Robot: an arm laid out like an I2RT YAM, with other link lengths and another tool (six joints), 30 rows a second.
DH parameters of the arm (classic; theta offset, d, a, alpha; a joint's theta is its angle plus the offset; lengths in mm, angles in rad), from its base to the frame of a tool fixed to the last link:
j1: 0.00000 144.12 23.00 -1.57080
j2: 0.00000 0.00 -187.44 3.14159
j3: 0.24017 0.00 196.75 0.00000
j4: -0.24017 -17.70 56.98 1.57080
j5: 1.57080 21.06 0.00 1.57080
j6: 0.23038 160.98 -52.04 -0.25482
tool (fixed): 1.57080 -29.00 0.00 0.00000
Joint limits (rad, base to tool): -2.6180..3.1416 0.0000..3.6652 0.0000..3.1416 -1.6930..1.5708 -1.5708..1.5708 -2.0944..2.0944
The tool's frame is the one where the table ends.
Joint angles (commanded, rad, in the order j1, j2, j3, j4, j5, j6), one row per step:
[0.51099, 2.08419, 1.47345, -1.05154, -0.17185, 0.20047]
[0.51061, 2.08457, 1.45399, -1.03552, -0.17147, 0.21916]
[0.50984, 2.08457, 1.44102, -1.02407, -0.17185, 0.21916]
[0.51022, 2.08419, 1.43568, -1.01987, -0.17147, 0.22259]
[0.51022, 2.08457, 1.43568, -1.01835, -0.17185, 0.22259]
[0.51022, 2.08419, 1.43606, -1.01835, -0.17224, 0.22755]
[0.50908, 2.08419, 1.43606, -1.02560, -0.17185, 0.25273]
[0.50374, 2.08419, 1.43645, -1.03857, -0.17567, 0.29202]
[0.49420, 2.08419, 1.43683, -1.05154, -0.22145, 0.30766]
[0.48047, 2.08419, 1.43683, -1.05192, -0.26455, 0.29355]
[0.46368, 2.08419, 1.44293, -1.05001, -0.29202, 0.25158]
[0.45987, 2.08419, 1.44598, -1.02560, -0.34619, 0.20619]
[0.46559, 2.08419, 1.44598, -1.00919, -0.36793, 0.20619]
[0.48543, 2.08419, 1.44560, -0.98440, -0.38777, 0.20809]
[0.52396, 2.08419, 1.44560, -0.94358, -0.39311, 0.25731]
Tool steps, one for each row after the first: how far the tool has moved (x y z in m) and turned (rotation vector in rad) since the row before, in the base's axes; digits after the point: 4 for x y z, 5 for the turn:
[-0.0007, -0.0012, -0.0038, -0.00526, 0.00509, -0.01868]
[-0.0010, -0.0007, -0.0023, -0.00041, 0.00151, -0.00081]
[-0.0004, -0.0003, -0.0009, -0.00127, 0.00083, -0.00295]
[0.0002, 0.0002, -0.0001, 0.00089, -0.00081, -0.00004]
[0.0004, 0.0001, 0.0001, -0.00011, 0.00004, -0.00490]
[0.0004, -0.0011, -0.0002, -0.00813, 0.00870, -0.02579]
[0.0010, -0.0021, 0.0000, -0.00976, 0.01674, -0.04422]
[-0.0015, 0.0019, 0.0030, 0.03076, 0.03462, -0.03032]
[0.0001, 0.0019, 0.0033, 0.04073, 0.01817, -0.00566]
[0.0019, 0.0006, 0.0037, 0.03762, -0.00273, 0.01985]
[0.0006, 0.0073, 0.0054, 0.07090, -0.01128, 0.03328]
[0.0002, 0.0046, 0.0018, 0.02671, -0.00501, 0.00388]
[-0.0018, 0.0080, 0.0016, 0.02836, -0.01207, 0.01680]
[-0.0012, 0.0117, 0.0000, 0.01408, -0.01744, -0.00713]

